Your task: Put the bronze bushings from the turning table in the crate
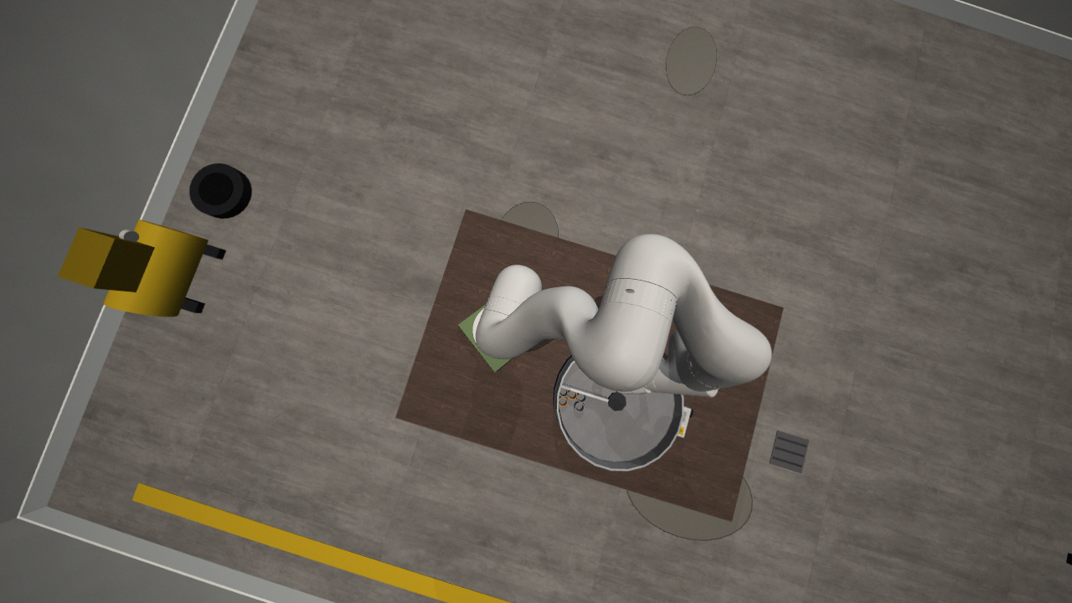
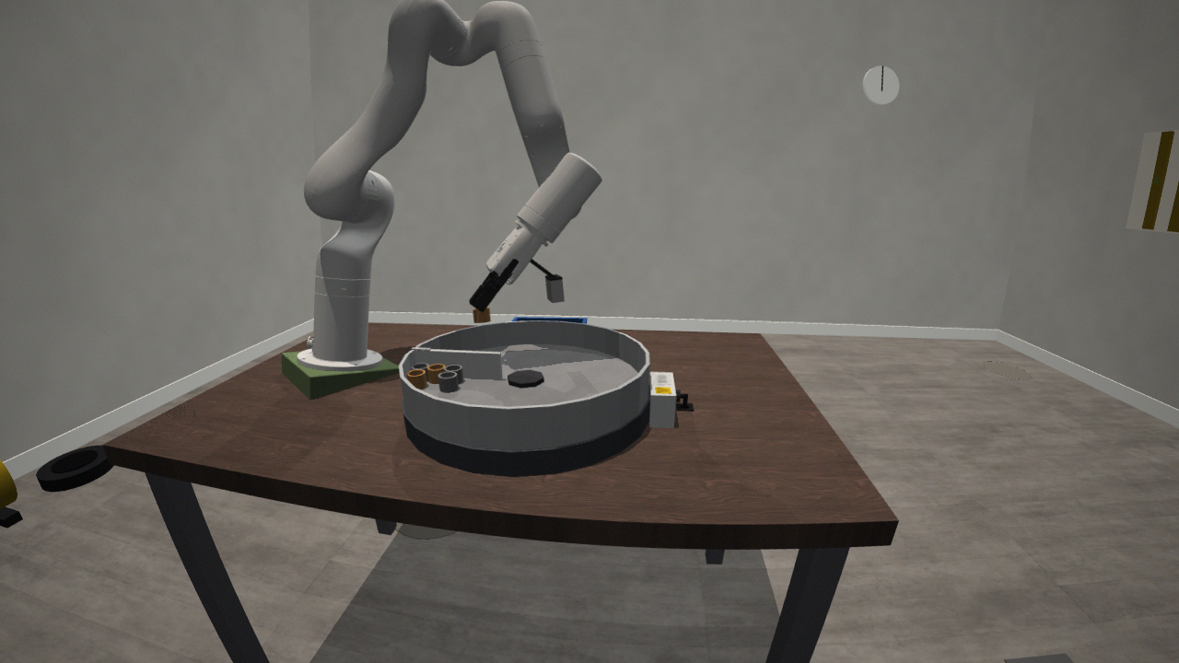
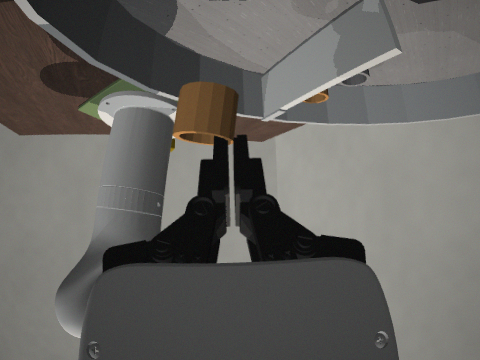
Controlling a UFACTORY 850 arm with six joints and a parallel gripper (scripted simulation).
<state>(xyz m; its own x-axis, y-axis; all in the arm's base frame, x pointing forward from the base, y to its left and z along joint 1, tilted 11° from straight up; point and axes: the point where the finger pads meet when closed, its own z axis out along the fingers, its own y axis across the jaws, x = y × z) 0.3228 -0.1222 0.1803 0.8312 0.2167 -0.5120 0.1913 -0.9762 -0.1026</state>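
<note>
The blue crate lies 250 mm to the left of my hand, 150 mm below it and 120 mm ahead of it. Also, from my hand: grey turning table (120 mm below, 100 mm to the right, 80 mm ahead).
</note>
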